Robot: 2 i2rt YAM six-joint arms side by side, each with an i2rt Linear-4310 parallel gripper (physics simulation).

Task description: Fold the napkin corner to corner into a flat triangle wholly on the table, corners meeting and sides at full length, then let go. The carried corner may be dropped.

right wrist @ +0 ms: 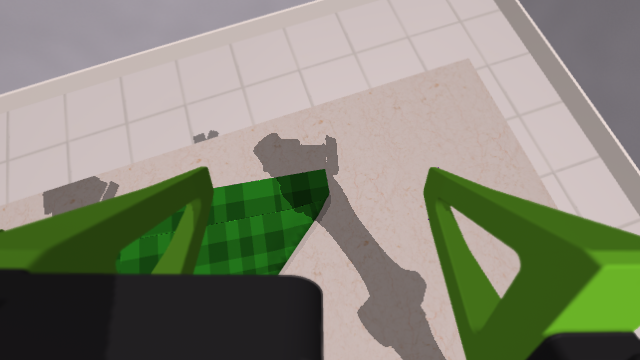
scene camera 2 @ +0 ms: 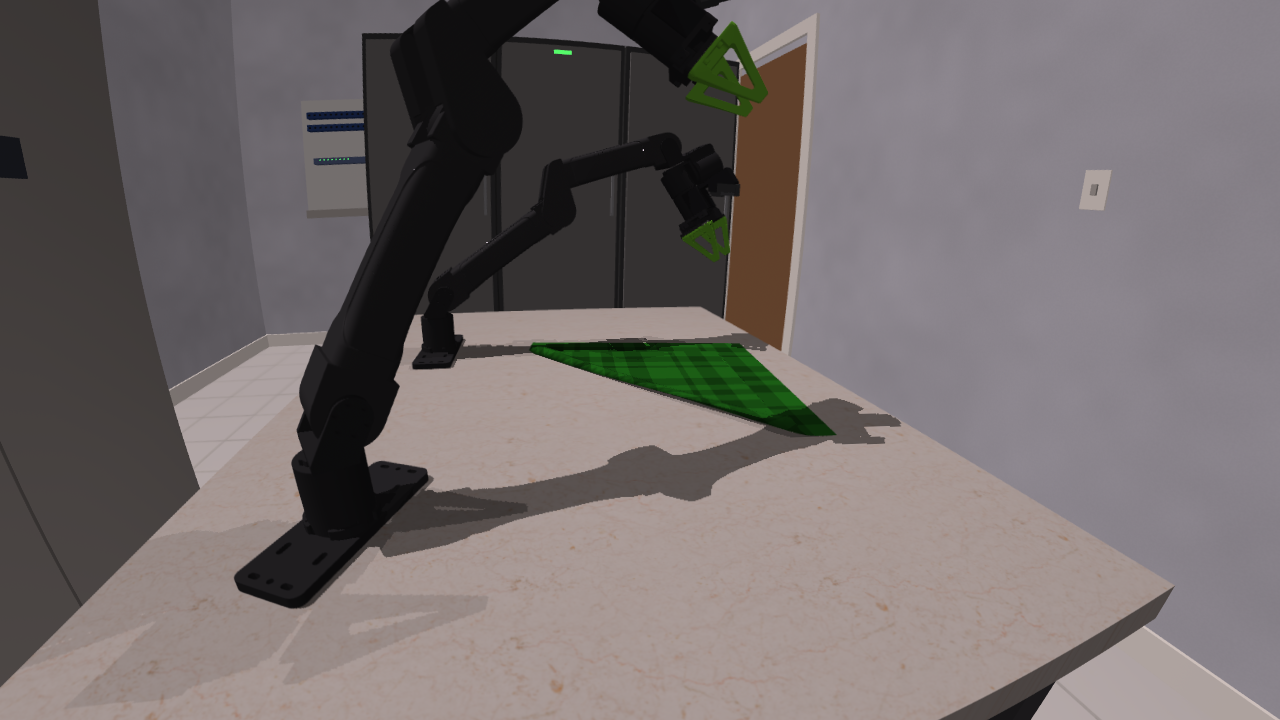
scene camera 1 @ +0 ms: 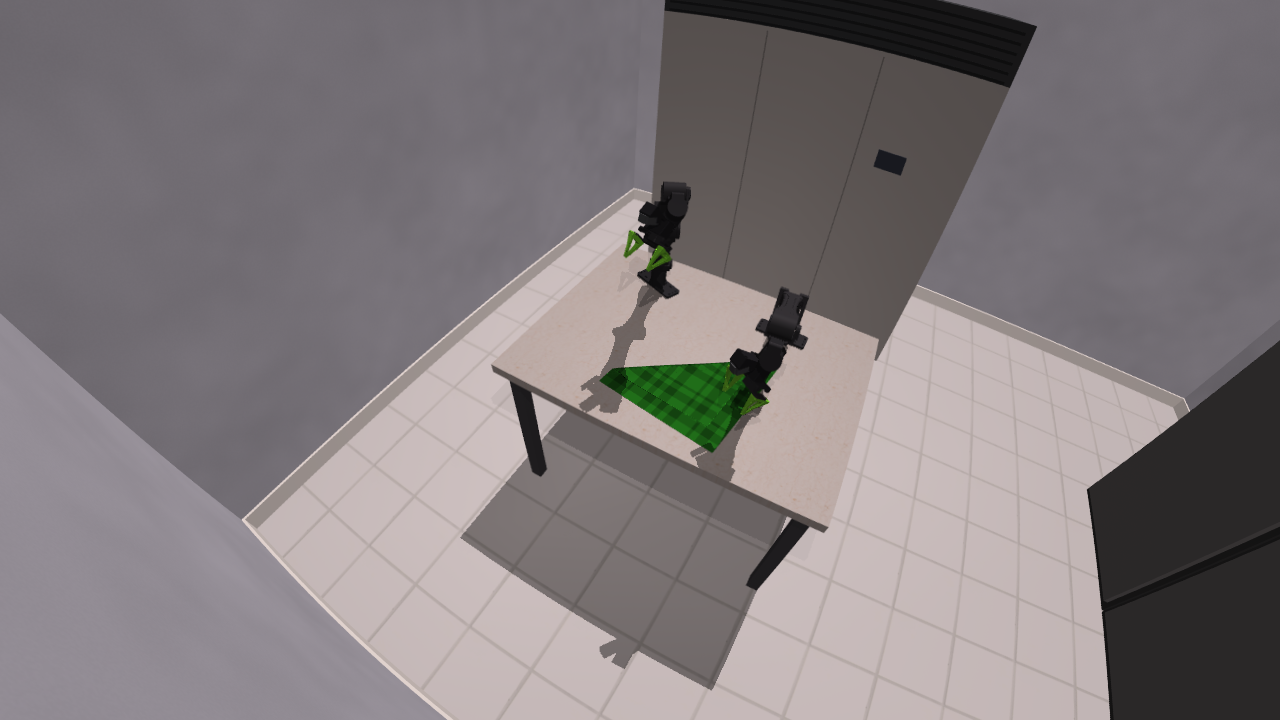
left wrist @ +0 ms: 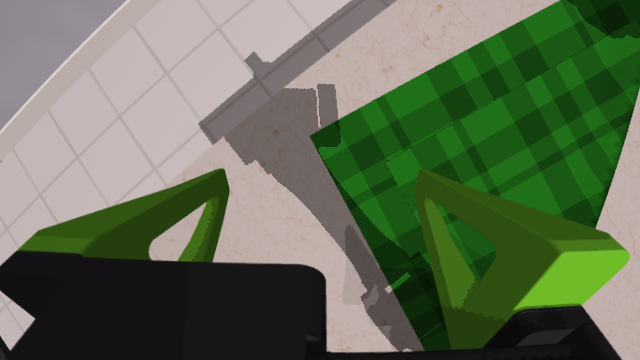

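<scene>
The green checked napkin (scene camera 1: 671,391) (scene camera 2: 680,371) (left wrist: 525,125) (right wrist: 250,245) lies on the table (scene camera 1: 554,349) (scene camera 2: 626,582) as a roughly triangular double layer. In the left wrist view the upper layer's corner lies inset from the lower layer's corner, and a strip of the lower layer shows along the sides. My left gripper (scene camera 1: 735,401) (scene camera 2: 718,256) (left wrist: 321,179) is open and empty, above the napkin's right side in scene camera 1. My right gripper (scene camera 1: 638,262) (scene camera 2: 757,104) (right wrist: 318,179) is open and empty, high above the table. Part of the napkin is hidden behind fingers in both wrist views.
The right arm's base (scene camera 1: 659,284) (scene camera 2: 331,537) stands on the table near its back edge in scene camera 1. The left arm's base (scene camera 2: 437,351) stands farther off in scene camera 2. Tall dark cabinets (scene camera 2: 559,214) stand beyond the table. Arm shadows fall across the table and napkin.
</scene>
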